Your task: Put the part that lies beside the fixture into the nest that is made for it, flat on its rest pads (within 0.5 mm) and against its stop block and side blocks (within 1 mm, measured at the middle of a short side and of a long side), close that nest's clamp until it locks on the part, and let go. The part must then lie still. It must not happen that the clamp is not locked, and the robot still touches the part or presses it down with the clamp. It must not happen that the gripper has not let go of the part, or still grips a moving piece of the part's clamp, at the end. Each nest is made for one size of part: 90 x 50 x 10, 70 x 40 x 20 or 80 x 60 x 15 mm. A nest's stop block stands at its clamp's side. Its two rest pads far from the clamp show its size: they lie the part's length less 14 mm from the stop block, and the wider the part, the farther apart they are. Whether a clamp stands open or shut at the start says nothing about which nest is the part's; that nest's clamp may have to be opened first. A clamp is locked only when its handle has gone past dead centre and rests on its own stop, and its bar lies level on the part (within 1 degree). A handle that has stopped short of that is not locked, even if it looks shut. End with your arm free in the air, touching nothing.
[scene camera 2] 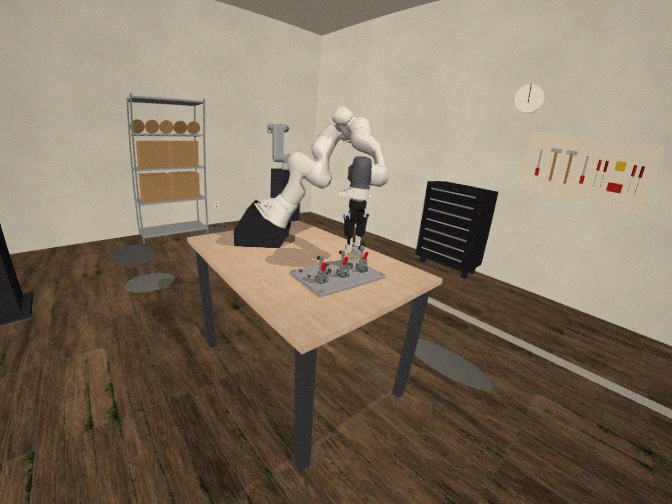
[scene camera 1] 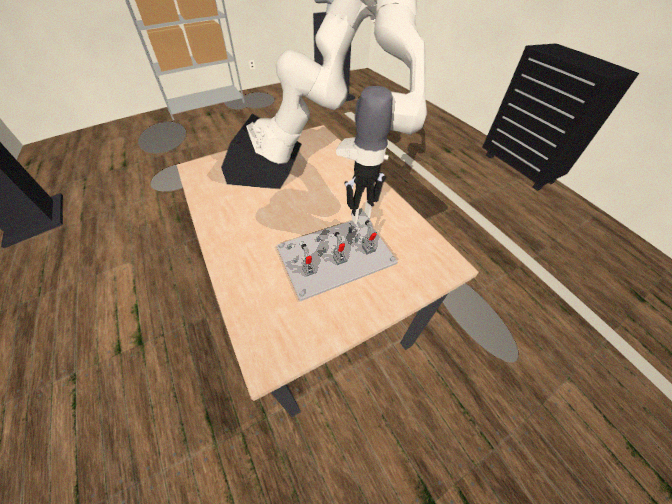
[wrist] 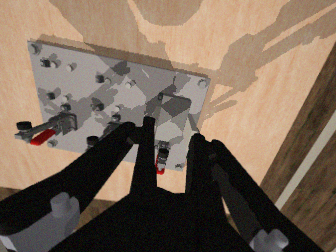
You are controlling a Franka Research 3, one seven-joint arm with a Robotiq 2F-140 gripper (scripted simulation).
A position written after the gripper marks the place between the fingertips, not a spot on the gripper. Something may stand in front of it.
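Note:
There's a grey plate point(scene camera 1: 329, 275), and you'd also find it at point(scene camera 2: 335, 283) and at point(wrist: 140, 100). As for the gripper point(scene camera 1: 360, 219), it's there too at point(scene camera 2: 352, 250), and again at point(wrist: 172, 118).

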